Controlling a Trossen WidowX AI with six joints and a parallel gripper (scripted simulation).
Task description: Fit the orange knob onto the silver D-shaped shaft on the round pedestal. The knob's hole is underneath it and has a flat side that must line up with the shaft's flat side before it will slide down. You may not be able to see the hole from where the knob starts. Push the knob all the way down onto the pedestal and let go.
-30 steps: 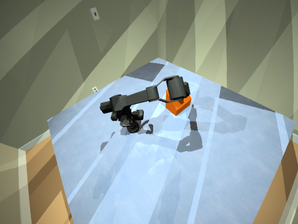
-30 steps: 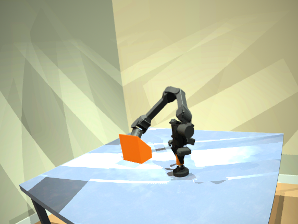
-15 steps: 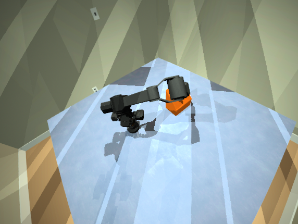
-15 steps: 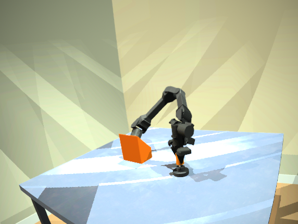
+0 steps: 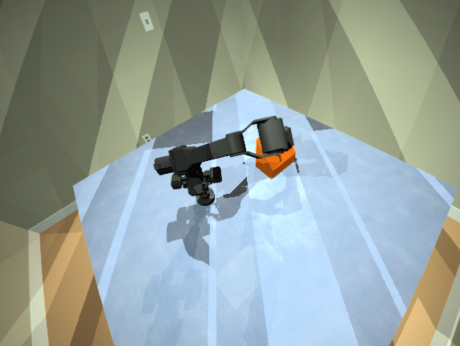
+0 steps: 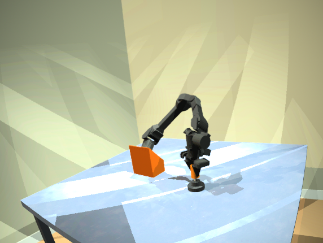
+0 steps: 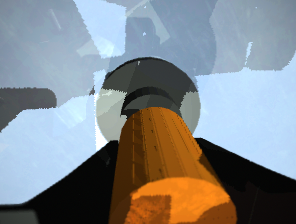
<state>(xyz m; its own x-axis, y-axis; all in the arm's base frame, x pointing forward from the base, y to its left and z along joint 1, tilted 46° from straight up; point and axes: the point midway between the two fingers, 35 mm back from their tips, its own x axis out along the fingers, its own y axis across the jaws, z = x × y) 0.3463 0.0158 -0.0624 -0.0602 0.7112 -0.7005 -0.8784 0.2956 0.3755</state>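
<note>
The orange knob is 3 cm above my gripper tip. From my gripper tip the other things lie so: round pedestal: 4 cm below.
</note>
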